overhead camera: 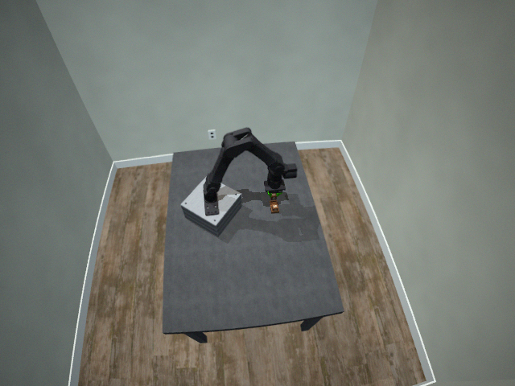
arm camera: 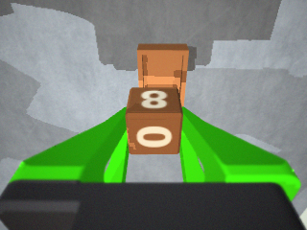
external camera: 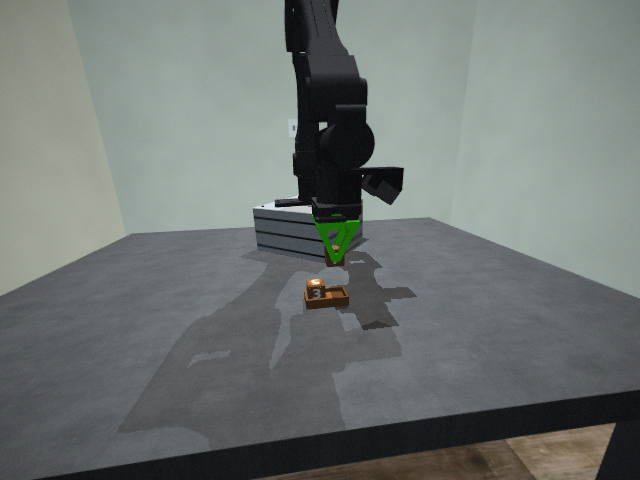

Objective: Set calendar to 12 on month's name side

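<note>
Now: the brown tray 8 cm below my hand and 2 cm to the right of it.
</note>
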